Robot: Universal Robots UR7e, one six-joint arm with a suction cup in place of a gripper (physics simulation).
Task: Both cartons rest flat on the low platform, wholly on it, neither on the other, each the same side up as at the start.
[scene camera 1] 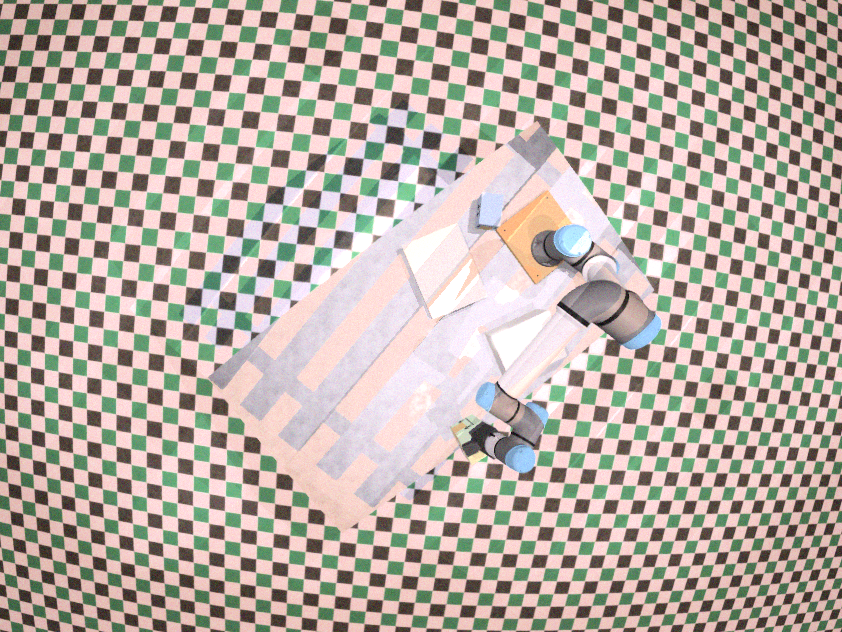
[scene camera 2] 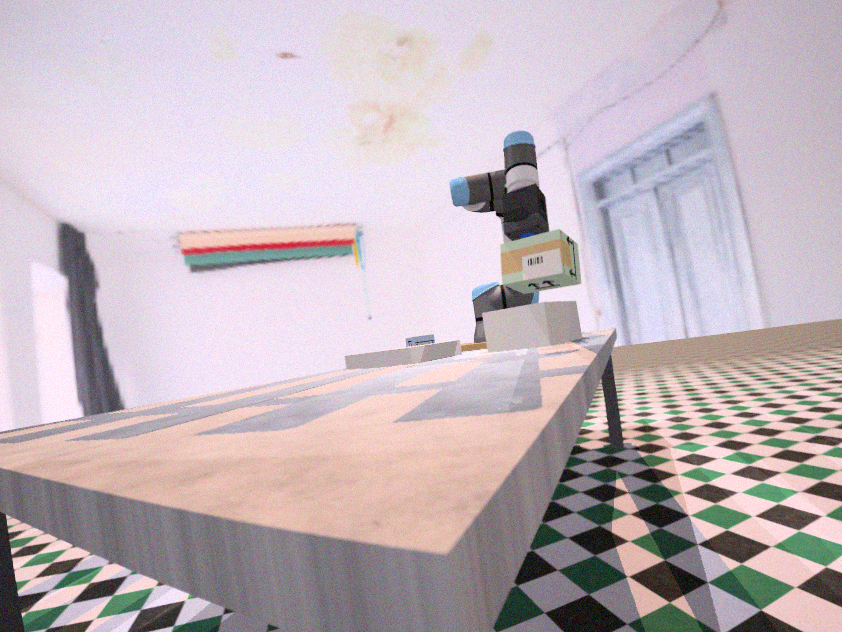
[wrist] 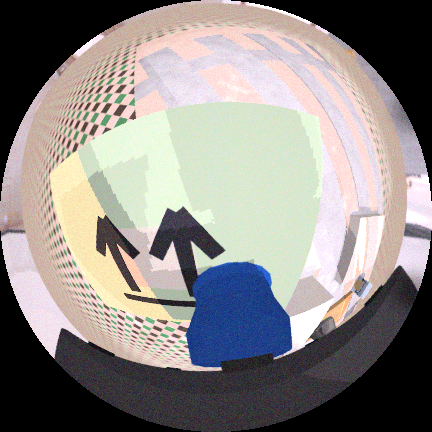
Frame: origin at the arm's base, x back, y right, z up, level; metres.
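Seen in the pictures: hand at its tool point: (wrist: 227,267); arm's base at its link origin: (scene camera 1: 547,248) (wrist: 320,325).
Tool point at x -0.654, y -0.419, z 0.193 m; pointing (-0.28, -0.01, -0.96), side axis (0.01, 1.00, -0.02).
Offsets run from my tool point to a thing's middle. Level surfaces: height alone.
A green and yellow carton @[dx -0.022, dy -0.029, dz -0.031 m] (scene camera 1: 463,429) (scene camera 2: 516,253) (wrist: 245,165) hangs from my suction gripper (scene camera 2: 527,236) (wrist: 232,275), whose blue cup meets its top face with the black arrows. In scene camera 2 it hangs in the air above the table, looking roughly level. In scene camera 1 the wrist partly covers it. The small blue carton @[dx +0.505, dy +0.673, dz -0.175 m] (scene camera 1: 491,210) (scene camera 2: 419,340) (wrist: 361,286) stands on the table beside the orange base plate. The low platform @[dx +0.227, dy +0.558, dz -0.193 m] (scene camera 1: 435,255) (scene camera 2: 401,356) (wrist: 371,240) is a wide, pale slab between the blue carton and the table's middle.
A taller pale block @[dx +0.356, dy +0.136, dz -0.157 m] (scene camera 1: 514,340) (scene camera 2: 520,327) (wrist: 305,299) stands between the held carton and the arm's base, partly under the arm. The orange base plate (scene camera 1: 522,251) lies at the arm's foot. The table @[dz -0.217 m] (scene camera 2: 326,469) has its long edge near the held carton.
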